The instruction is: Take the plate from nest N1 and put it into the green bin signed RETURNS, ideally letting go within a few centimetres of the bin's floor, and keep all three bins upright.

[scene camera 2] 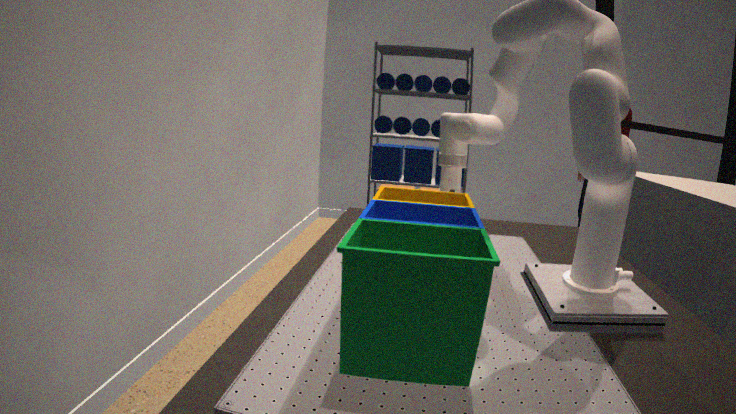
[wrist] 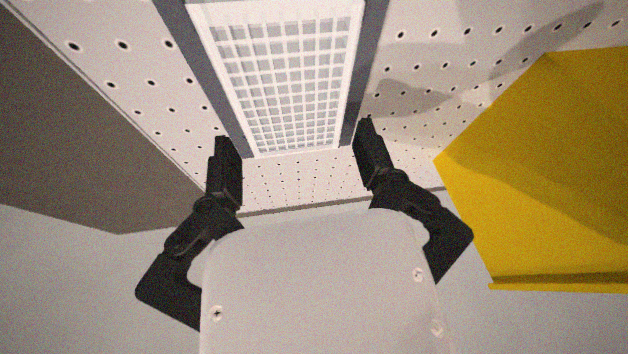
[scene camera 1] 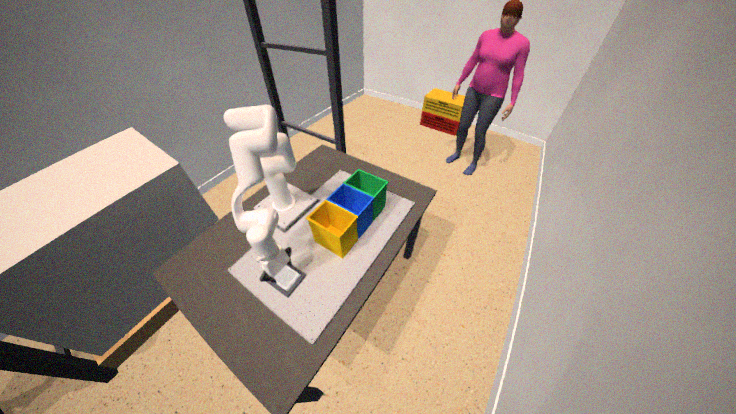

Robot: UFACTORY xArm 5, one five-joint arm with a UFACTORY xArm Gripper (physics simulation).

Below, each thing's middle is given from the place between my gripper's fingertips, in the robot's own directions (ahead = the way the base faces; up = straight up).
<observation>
Now: the gridded plate (wrist: pixel 287 77) 30 mm below my hand and 10 mm behind it. From my hand the other things lie so: blue bin (scene camera 2: pixel 385 210) (410 mm to the left, 80 mm ahead, 40 mm above); green bin (scene camera 2: pixel 413 296) (540 mm to the left, 90 mm ahead, 40 mm above); yellow bin (scene camera 1: pixel 333 227) (270 mm to the left, 80 mm ahead, 40 mm above).
</observation>
